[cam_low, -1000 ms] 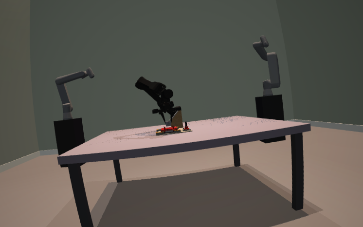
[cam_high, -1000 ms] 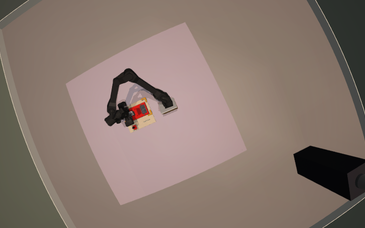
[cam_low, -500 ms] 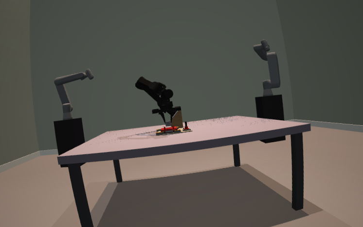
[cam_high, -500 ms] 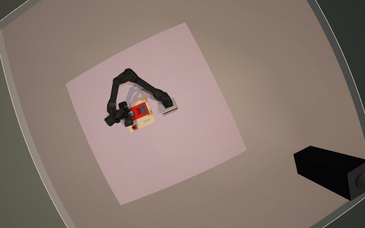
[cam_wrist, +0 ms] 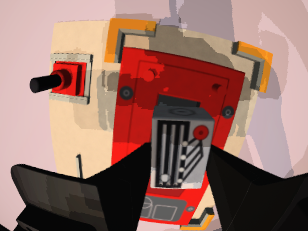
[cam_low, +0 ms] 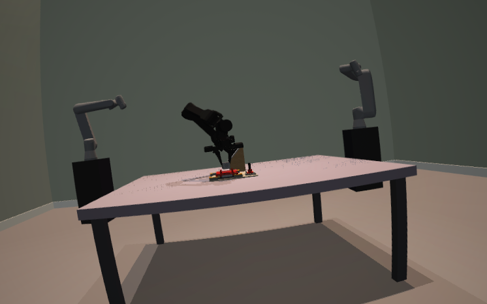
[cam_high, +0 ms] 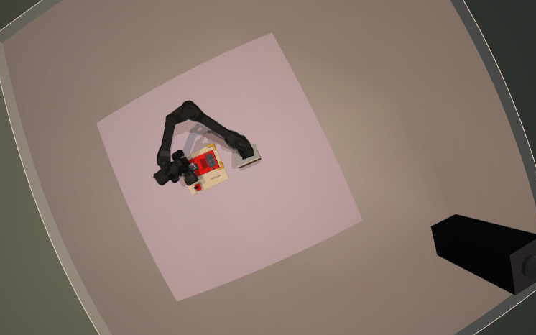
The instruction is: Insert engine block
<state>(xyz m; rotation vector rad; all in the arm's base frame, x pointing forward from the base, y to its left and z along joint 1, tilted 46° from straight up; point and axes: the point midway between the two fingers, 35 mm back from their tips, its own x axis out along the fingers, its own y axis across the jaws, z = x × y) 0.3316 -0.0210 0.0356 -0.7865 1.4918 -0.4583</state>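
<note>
The engine block is 10 mm below my gripper tip. From my gripper tip the other things lie so: base plate 50 mm below, 30 mm behind, 10 mm to the left.
</note>
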